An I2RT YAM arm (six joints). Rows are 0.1 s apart.
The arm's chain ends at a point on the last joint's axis. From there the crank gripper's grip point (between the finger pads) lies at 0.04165 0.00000 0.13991 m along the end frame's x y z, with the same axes.
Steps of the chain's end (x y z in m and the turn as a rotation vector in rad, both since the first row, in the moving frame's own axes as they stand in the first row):
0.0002, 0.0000, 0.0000, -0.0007, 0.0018, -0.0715
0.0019, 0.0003, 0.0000, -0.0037, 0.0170, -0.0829
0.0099, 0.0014, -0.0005, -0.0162, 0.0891, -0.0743
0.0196, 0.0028, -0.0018, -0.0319, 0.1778, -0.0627
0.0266, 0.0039, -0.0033, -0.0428, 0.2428, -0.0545
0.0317, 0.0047, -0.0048, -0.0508, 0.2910, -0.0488
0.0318, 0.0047, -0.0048, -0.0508, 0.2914, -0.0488
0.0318, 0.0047, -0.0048, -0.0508, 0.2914, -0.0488
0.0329, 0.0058, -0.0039, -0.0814, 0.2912, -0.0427
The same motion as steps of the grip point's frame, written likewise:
0.0003, -0.0029, -0.0001, -0.0007, 0.0018, -0.0715
0.0041, -0.0027, -0.0007, -0.0037, 0.0170, -0.0829
0.0221, 0.0001, -0.0048, -0.0162, 0.0891, -0.0743
0.0437, 0.0037, -0.0114, -0.0319, 0.1778, -0.0627
0.0591, 0.0064, -0.0175, -0.0428, 0.2428, -0.0545
0.0702, 0.0084, -0.0227, -0.0508, 0.2910, -0.0488
0.0703, 0.0084, -0.0228, -0.0508, 0.2914, -0.0488
0.0703, 0.0084, -0.0228, -0.0508, 0.2914, -0.0488
0.0715, 0.0139, -0.0221, -0.0814, 0.2912, -0.0427

